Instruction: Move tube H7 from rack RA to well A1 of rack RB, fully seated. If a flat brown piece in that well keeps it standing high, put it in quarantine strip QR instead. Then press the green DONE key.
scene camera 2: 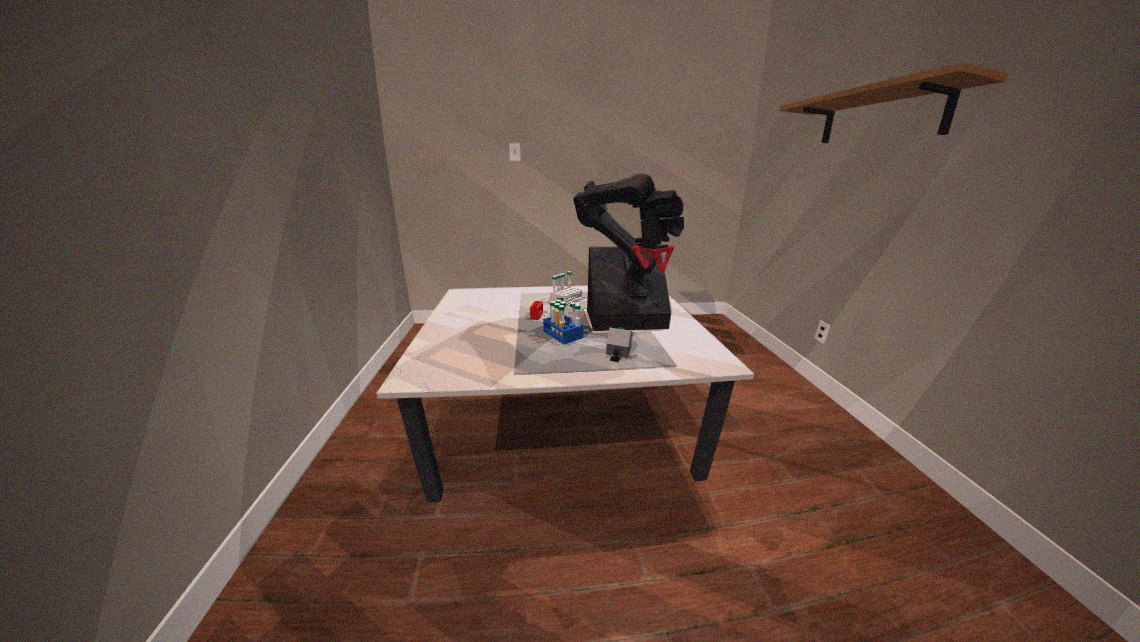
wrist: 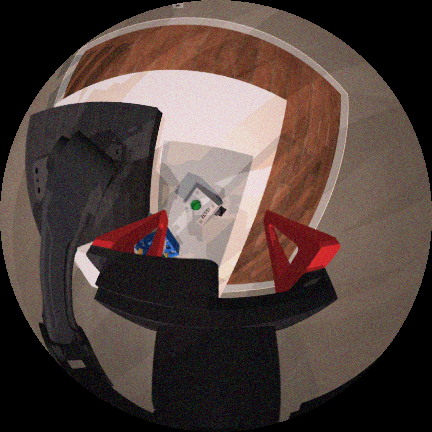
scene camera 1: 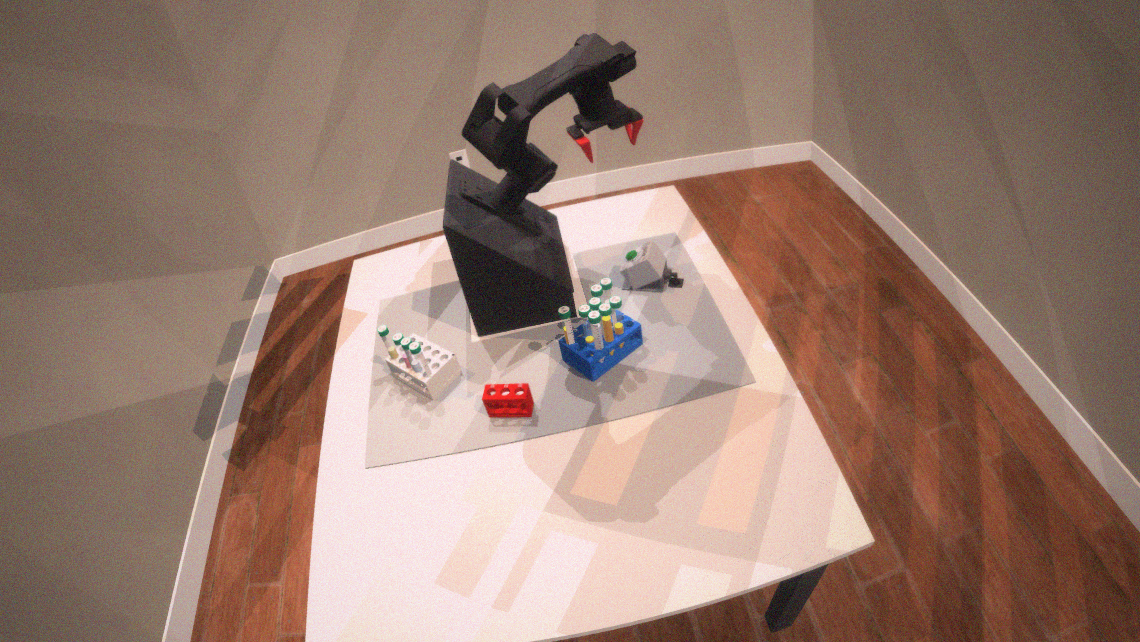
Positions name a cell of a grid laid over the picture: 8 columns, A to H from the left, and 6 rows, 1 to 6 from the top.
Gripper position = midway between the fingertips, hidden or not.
Labels:
my gripper: scene camera 2 E3; wrist D3; scene camera 1 E2

